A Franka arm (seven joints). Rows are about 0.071 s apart.
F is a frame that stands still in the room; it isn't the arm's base.
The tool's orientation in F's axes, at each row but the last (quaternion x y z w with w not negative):
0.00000, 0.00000, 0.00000, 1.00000
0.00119, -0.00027, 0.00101, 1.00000
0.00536, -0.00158, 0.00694, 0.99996
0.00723, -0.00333, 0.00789, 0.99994
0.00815, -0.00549, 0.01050, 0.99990
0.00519, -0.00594, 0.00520, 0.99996
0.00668, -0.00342, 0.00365, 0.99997
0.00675, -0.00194, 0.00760, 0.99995
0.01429, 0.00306, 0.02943, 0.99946
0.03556, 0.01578, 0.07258, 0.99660
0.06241, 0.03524, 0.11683, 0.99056
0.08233, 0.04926, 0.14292, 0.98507
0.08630, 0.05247, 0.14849, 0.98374
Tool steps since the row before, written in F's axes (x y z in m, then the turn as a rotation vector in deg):
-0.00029, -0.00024, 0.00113, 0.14, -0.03, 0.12
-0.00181, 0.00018, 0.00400, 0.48, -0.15, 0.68
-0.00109, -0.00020, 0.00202, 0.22, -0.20, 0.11
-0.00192, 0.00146, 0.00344, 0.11, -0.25, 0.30
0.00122, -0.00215, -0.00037, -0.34, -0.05, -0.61
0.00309, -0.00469, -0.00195, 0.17, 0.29, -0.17
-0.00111, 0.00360, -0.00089, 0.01, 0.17, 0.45
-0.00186, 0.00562, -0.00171, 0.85, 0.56, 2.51
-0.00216, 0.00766, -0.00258, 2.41, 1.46, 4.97
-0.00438, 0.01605, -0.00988, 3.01, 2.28, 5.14
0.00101, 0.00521, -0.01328, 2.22, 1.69, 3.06
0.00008, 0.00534, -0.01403, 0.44, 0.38, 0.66
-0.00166, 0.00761, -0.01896, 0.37, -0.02, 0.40
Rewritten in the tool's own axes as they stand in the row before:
-0.00029, -0.00024, 0.00113, 0.14, -0.03, 0.12
-0.00181, 0.00019, 0.00400, 0.48, -0.15, 0.68
-0.00109, -0.00016, 0.00203, 0.22, -0.20, 0.11
-0.00187, 0.00154, 0.00343, 0.11, -0.25, 0.30
0.00117, -0.00218, -0.00035, -0.35, -0.05, -0.61
0.00302, -0.00474, -0.00194, 0.17, 0.29, -0.18
-0.00109, 0.00360, -0.00093, 0.01, 0.18, 0.45
-0.00178, 0.00562, -0.00178, 0.87, 0.58, 2.50
-0.00169, 0.00770, -0.00281, 2.47, 1.46, 4.94
-0.00173, 0.01575, -0.01111, 3.17, 2.19, 5.08
0.00294, 0.00305, -0.01366, 2.38, 1.53, 3.02
0.00265, 0.00255, -0.01455, 0.48, 0.36, 0.64
0.00219, 0.00412, -0.01996, 0.31, -0.05, 0.44

